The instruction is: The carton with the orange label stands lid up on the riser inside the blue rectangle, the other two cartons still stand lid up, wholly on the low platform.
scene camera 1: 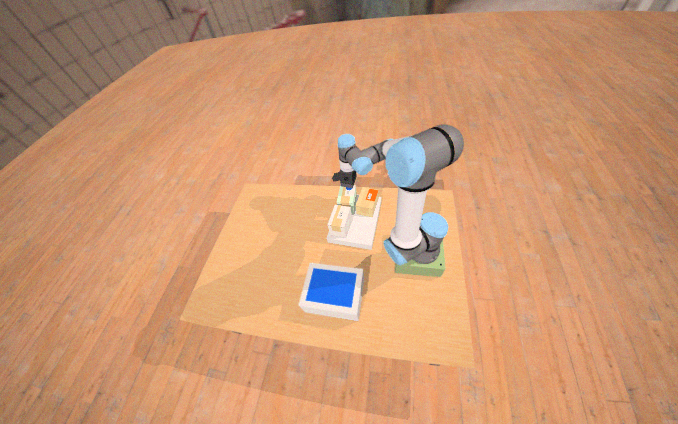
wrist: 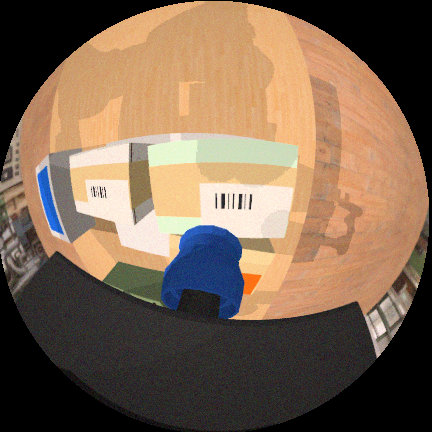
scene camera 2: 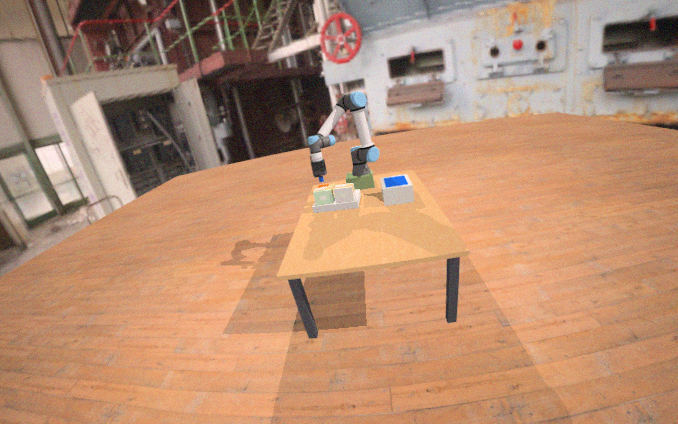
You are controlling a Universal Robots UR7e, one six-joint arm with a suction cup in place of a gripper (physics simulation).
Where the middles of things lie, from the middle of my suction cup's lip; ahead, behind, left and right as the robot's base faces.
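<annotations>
The low white platform [scene camera 1: 361, 232] is 7 cm to the left of my suction cup, 18 cm below it and 4 cm behind it. As for the riser with blue rectangle [scene camera 1: 335, 291], it is 50 cm to the left of my suction cup, 5 cm behind it and 15 cm below it. Going by their middles, of the things named here the riser with blue rectangle is the farthest from my suction cup. And the carton with orange label [wrist: 257, 252] is 9 cm behind my suction cup, 12 cm below it and 1 cm to the right of it.
</annotations>
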